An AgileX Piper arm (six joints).
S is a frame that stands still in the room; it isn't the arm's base.
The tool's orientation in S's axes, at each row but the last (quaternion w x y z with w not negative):
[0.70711, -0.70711, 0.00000, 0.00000]
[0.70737, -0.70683, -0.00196, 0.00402]
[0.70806, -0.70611, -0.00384, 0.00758]
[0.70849, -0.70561, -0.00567, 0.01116]
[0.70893, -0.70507, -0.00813, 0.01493]
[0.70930, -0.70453, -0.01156, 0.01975]
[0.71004, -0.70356, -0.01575, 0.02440]
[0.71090, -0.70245, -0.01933, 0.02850]
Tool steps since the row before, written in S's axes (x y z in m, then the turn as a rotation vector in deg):
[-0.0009, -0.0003, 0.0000, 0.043, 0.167, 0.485]
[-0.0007, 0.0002, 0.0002, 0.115, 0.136, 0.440]
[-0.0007, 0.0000, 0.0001, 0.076, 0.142, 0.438]
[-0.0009, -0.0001, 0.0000, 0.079, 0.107, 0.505]
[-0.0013, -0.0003, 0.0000, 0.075, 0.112, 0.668]
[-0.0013, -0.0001, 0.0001, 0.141, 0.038, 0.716]
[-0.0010, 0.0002, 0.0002, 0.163, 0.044, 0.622]
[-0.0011, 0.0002, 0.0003, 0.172, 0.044, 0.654]
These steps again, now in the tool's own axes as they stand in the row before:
[-0.0009, 0.0000, -0.0003, 0.043, -0.485, 0.167]
[-0.0007, -0.0002, 0.0002, 0.115, -0.440, 0.135]
[-0.0007, -0.0001, 0.0000, 0.076, -0.438, 0.142]
[-0.0009, 0.0000, -0.0001, 0.078, -0.505, 0.107]
[-0.0013, 0.0000, -0.0003, 0.072, -0.668, 0.113]
[-0.0013, -0.0001, 0.0000, 0.134, -0.717, 0.037]
[-0.0010, -0.0002, 0.0003, 0.158, -0.624, 0.041]
[-0.0011, -0.0003, 0.0003, 0.166, -0.656, 0.040]

